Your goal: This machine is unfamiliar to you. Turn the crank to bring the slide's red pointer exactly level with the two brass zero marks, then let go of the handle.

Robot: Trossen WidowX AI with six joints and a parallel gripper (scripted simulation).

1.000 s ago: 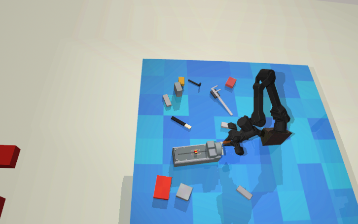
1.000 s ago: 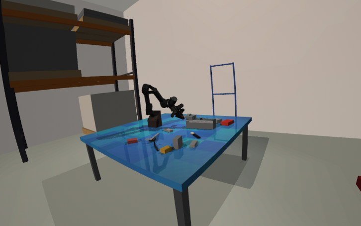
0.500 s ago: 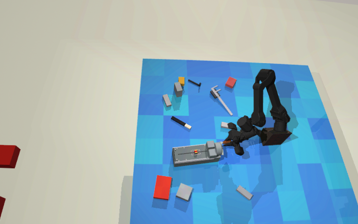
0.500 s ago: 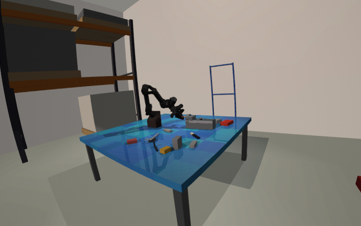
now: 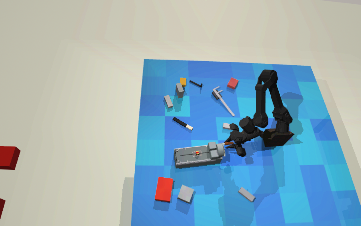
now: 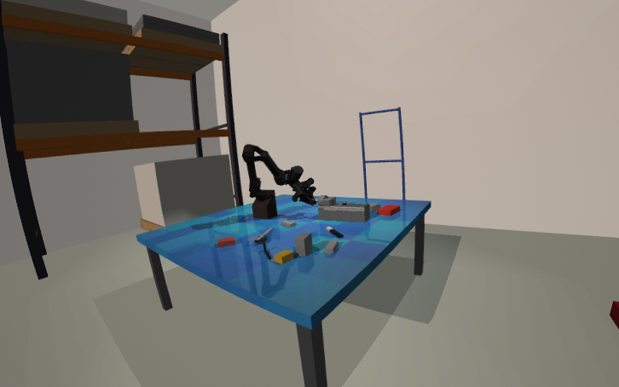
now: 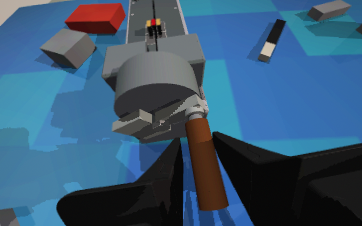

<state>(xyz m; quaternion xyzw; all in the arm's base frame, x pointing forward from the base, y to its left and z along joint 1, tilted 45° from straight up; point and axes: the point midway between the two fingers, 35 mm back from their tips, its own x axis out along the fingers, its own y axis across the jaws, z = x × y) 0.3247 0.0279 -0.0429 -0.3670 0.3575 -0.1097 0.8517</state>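
My gripper tip is now 20 mm below the brown crank handle and 20 mm past it. Also, from my gripper tip: red block: 500 mm to the right, 160 mm behind, 70 mm below; then red pointer: 160 mm ahead, 40 mm to the left; then black key: 490 mm to the right, 90 mm ahead, 70 mm below.
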